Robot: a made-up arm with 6 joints. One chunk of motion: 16 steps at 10 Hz.
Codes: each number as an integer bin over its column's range. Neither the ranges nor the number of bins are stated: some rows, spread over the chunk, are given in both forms.
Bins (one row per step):
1: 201 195 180 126 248 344
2: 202 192 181 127 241 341
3: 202 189 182 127 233 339
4: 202 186 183 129 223 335
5: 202 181 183 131 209 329
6: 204 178 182 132 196 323
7: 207 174 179 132 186 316
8: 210 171 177 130 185 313
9: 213 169 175 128 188 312
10: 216 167 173 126 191 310
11: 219 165 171 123 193 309
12: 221 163 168 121 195 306
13: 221 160 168 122 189 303
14: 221 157 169 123 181 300
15: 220 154 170 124 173 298
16: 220 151 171 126 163 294
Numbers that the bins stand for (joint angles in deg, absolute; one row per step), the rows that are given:
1: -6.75 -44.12 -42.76 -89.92 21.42 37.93
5: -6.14 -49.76 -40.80 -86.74 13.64 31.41
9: 0.48 -54.59 -46.03 -88.65 9.45 24.01
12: 5.30 -57.01 -50.61 -93.11 10.84 21.40
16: 4.69 -61.84 -48.65 -89.92 4.46 16.18
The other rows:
2: -6.14 -45.33 -42.11 -89.29 20.03 36.63
3: -6.14 -46.54 -41.46 -89.29 18.43 35.76
4: -6.14 -47.75 -40.80 -88.01 16.43 34.02
6: -4.94 -50.97 -41.46 -86.10 11.04 28.80
7: -3.13 -52.58 -43.42 -86.10 9.05 25.75
8: -1.33 -53.78 -44.73 -87.37 8.85 24.45
10: 2.29 -55.40 -47.34 -89.92 10.05 23.14
11: 4.09 -56.20 -48.65 -91.83 10.44 22.71
13: 5.30 -58.21 -50.61 -92.47 9.65 20.10
14: 5.30 -59.42 -49.95 -91.83 8.05 18.79
15: 4.69 -60.63 -49.30 -91.20 6.45 17.92

